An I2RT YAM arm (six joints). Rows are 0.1 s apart.
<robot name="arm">
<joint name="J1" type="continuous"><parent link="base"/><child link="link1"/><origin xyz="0 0 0.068" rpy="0 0 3.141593"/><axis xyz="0 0 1"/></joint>
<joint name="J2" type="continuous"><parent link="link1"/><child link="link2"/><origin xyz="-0.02 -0.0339 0.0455" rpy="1.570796 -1.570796 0"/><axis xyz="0 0 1"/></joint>
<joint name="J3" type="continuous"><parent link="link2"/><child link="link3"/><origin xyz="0 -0.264 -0.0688" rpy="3.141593 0 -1.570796"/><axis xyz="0 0 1"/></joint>
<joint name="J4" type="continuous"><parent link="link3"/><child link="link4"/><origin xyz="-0.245 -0.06 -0.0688" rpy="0 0 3.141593"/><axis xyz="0 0 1"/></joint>
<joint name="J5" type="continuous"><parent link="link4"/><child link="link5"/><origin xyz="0.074 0.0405 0.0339" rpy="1.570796 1.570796 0"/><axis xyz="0 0 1"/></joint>
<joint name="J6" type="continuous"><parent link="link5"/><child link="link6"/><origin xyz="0 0.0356 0.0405" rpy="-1.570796 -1.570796 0"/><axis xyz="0 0 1"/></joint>
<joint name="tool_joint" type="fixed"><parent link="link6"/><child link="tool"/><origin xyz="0 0 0"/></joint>
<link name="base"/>
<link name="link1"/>
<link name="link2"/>
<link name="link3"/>
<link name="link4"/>
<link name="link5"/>
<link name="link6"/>
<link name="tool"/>
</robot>
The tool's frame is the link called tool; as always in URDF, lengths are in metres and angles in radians. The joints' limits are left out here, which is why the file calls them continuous.
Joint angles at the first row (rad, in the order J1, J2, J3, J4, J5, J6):
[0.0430, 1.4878, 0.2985, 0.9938, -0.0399, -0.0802]
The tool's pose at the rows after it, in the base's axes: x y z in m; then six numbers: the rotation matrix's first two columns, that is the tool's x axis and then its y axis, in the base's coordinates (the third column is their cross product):
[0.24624 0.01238 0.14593 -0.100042 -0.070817 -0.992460 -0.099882 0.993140 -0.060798]
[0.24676 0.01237 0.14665 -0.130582 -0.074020 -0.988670 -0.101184 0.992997 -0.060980]
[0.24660 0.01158 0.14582 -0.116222 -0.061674 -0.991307 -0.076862 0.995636 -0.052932]
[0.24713 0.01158 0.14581 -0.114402 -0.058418 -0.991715 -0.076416 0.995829 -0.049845]
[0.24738 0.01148 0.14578 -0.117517 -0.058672 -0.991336 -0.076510 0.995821 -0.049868]
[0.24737 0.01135 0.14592 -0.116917 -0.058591 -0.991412 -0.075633 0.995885 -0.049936]
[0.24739 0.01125 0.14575 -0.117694 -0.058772 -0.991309 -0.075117 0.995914 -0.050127]
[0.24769 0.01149 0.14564 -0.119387 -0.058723 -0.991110 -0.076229 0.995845 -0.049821]
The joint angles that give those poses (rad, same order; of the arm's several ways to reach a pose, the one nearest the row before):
[0.0429, 1.5477, 0.2493, 1.1916, -0.0505, -0.0666]
[0.0429, 1.5233, 0.2588, 1.1268, -0.0497, -0.0685]
[0.0430, 1.5397, 0.2531, 1.1658, -0.0274, -0.0567]
[0.0429, 1.5433, 0.2547, 1.1700, -0.0276, -0.0535]
[0.0423, 1.5423, 0.2562, 1.1643, -0.0280, -0.0537]
[0.0419, 1.5417, 0.2562, 1.1644, -0.0276, -0.0537]
[0.0415, 1.5424, 0.2562, 1.1643, -0.0274, -0.0539]
[0.0424, 1.5432, 0.2575, 1.1620, -0.0276, -0.0537]

